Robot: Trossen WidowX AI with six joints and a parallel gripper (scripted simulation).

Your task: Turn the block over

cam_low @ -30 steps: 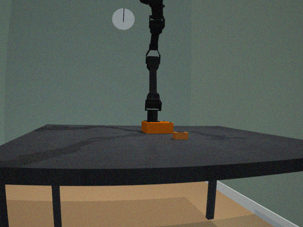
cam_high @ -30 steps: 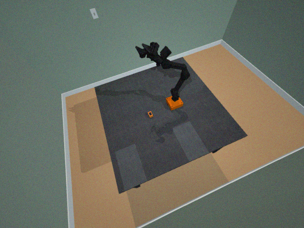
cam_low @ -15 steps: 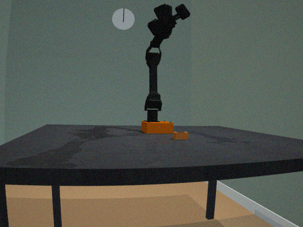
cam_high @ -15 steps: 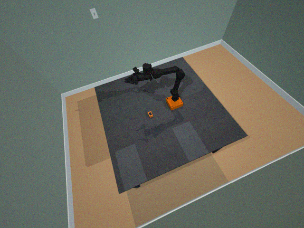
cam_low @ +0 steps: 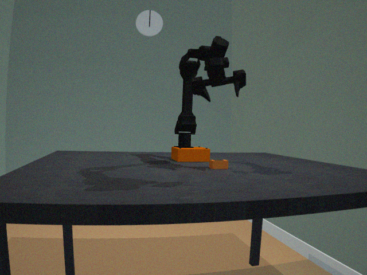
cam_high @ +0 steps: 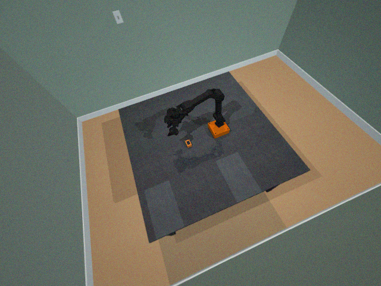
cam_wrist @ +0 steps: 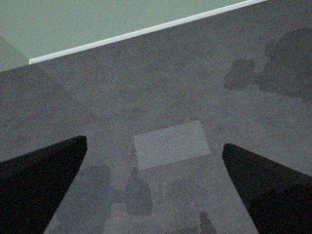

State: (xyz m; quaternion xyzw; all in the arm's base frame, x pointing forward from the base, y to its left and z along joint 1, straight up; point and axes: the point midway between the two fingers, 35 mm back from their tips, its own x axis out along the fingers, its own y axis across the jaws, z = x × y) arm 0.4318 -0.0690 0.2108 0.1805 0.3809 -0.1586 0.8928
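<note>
The orange block is 22 cm below my gripper tip, 13 cm behind it and 6 cm to the left of it.
</note>
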